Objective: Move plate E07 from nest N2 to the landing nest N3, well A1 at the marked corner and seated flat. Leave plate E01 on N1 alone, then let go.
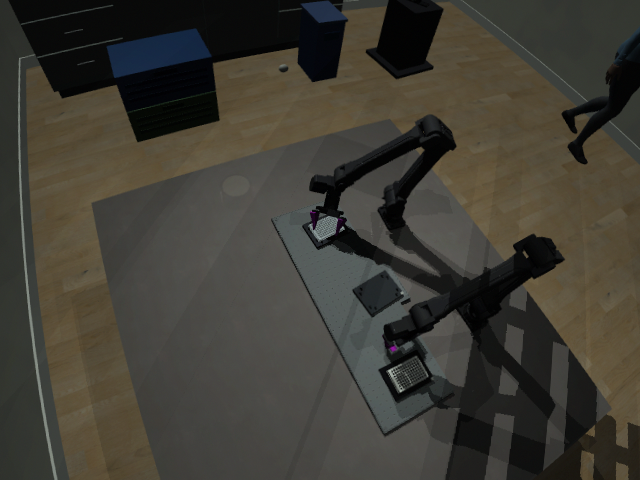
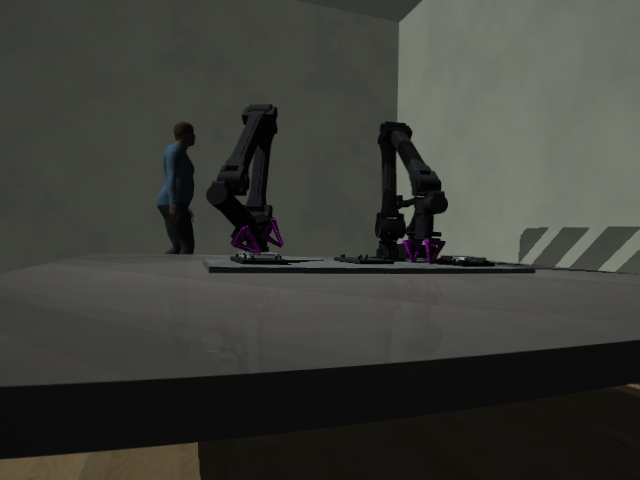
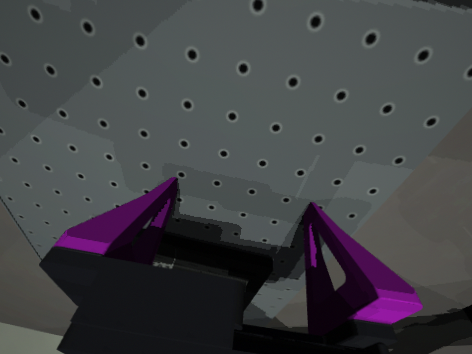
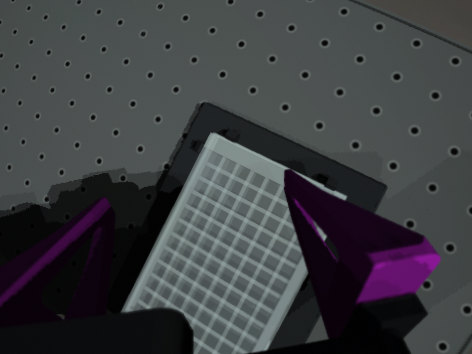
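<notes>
A pale well plate (image 1: 326,227) (image 2: 258,255) (image 4: 225,235) lies on a dark nest (image 1: 318,243) (image 4: 280,150) at the far end of the board. Its lettering is unreadable and exact seating unclear. My right gripper (image 1: 326,231) (image 2: 269,248) (image 4: 197,191) is open above it, one finger over its edge, the other off its far side. The middle nest (image 1: 378,292) (image 2: 364,259) is bare, with corner pegs showing. Another plate (image 1: 408,374) sits in the near nest (image 1: 395,394). My left gripper (image 1: 392,348) (image 2: 422,261) (image 3: 242,196) is open and empty, low over the board between the middle and near nests.
The perforated grey board (image 1: 330,299) (image 2: 320,268) (image 3: 225,90) carries all three nests and lies on a large grey table top (image 1: 217,310) (image 2: 310,320). Blue cabinets (image 1: 160,51) and a walking person (image 1: 615,98) (image 2: 176,175) are in the background.
</notes>
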